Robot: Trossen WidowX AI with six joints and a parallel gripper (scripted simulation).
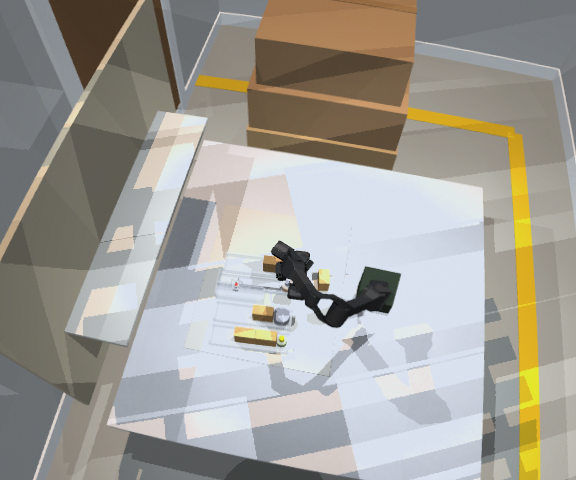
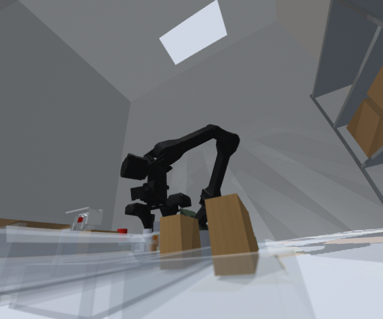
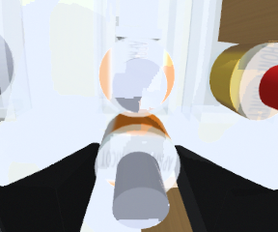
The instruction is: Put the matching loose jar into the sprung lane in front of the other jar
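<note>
The grey jar is 40 mm ahead of my gripper tip, 130 mm to the left of it and 20 mm below it. Round my gripper tip: red mark (230 mm ahead, 50 mm to the left, 20 mm above); then sprung lane (190 mm ahead, 40 mm to the left, 30 mm below).
</note>
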